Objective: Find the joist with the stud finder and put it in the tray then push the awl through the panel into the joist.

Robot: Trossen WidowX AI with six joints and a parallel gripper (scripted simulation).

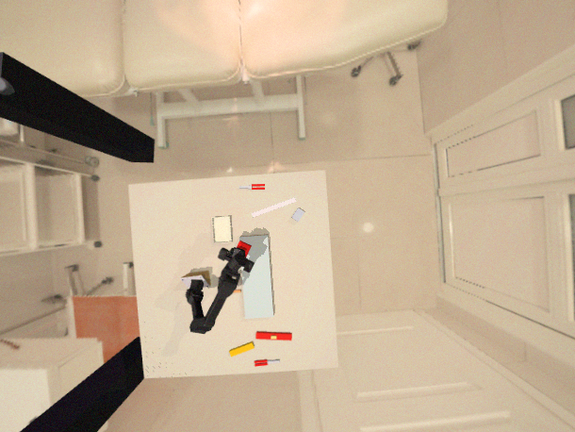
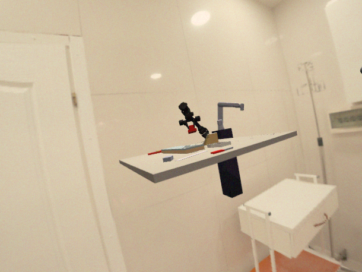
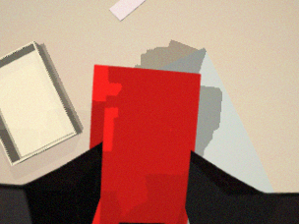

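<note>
Now: gripper tip 1 cm past the stud finder, 2 cm to the left of it and 2 cm below it. The rest, counted from my gripper tip: cream tray 17 cm behind, 11 cm to the left, 17 cm below; white ruler 16 cm ahead, 26 cm to the left, 18 cm below; awl 11 cm behind, 29 cm to the right, 17 cm below.
</note>
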